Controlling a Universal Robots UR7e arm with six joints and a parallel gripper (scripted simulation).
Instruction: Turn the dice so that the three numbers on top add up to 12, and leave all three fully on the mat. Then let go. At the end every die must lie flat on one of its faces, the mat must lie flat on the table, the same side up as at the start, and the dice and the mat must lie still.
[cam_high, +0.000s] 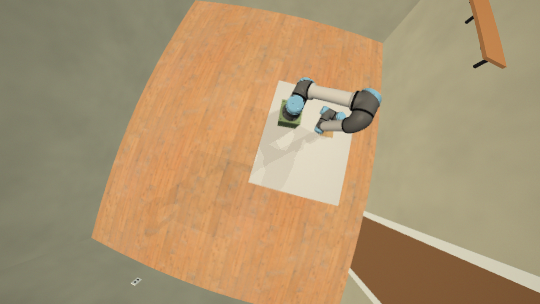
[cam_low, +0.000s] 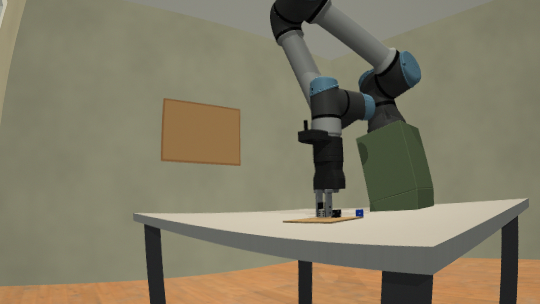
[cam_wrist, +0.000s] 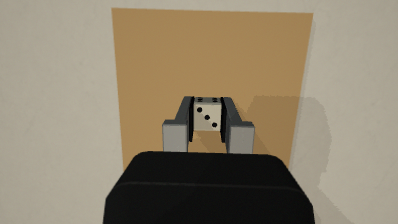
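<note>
My hand is 1 cm above the white die. The rest, counted from my hand: blue die (11 cm behind, 1 cm to the left, 2 cm below); black die (5 cm behind, 1 cm to the right, 1 cm below); tan mat (3 cm below).
</note>
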